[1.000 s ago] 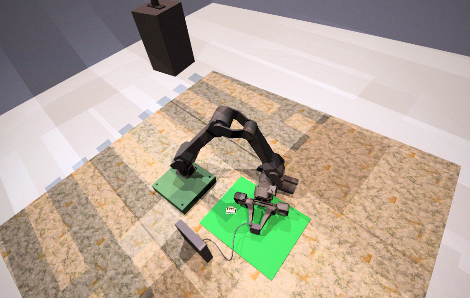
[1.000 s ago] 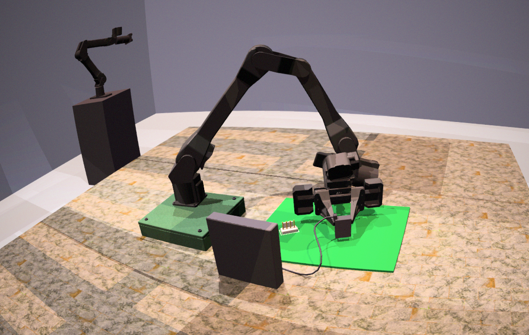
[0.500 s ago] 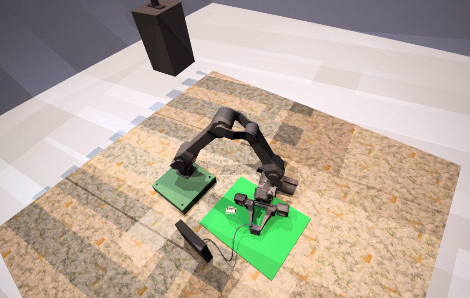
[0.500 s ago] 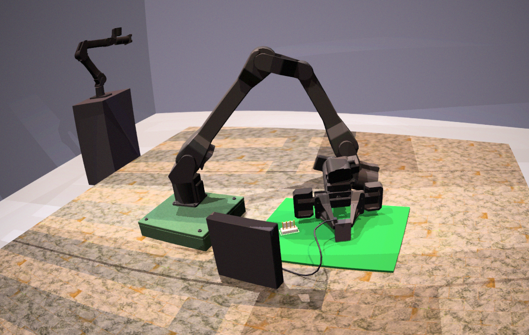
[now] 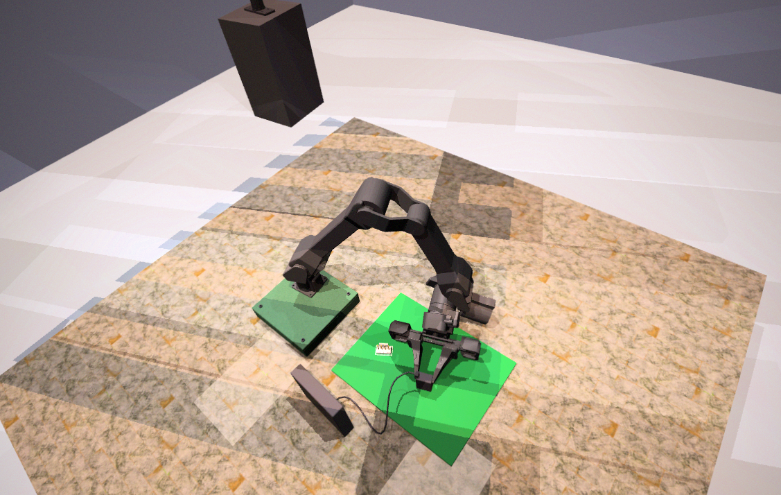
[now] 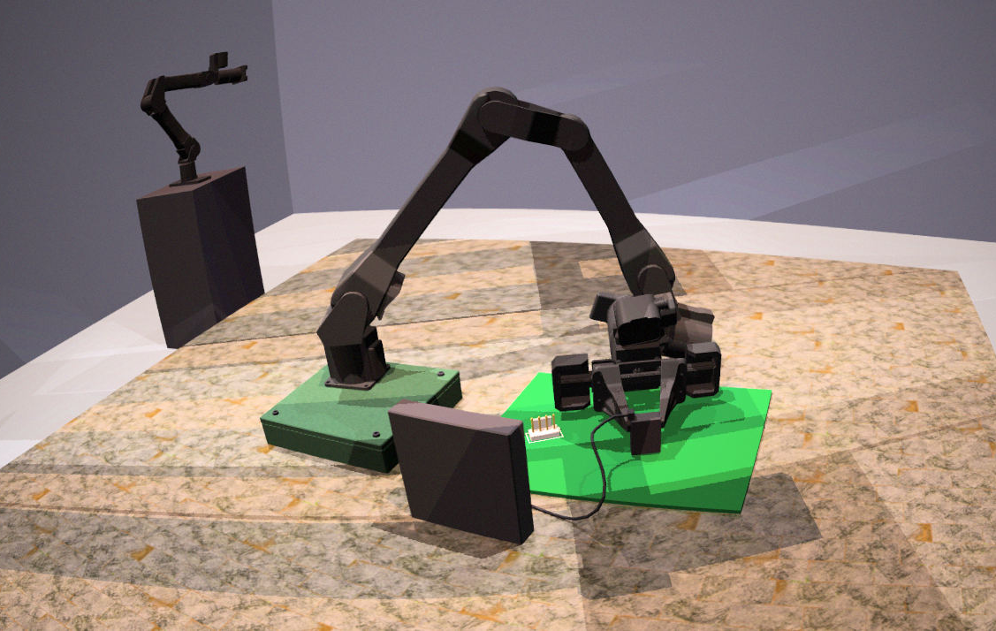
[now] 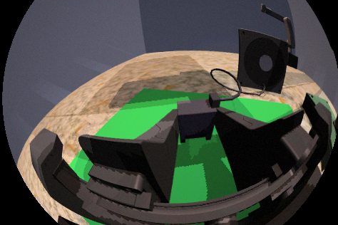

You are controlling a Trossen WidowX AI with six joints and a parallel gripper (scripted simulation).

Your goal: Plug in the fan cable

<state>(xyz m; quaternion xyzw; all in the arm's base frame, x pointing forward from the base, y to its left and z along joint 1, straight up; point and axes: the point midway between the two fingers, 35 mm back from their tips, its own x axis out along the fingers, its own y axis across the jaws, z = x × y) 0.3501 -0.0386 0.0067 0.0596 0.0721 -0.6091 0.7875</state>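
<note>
My gripper tip is now 10 mm above the dark fan plug. The rest, counted from my gripper tip: green board: 50 mm below, 40 mm to the left, 30 mm behind; then dark fan: 140 mm behind, 130 mm to the right, 20 mm above; then four-pin fan header: 120 mm behind, 30 mm to the left, 30 mm below.
</note>
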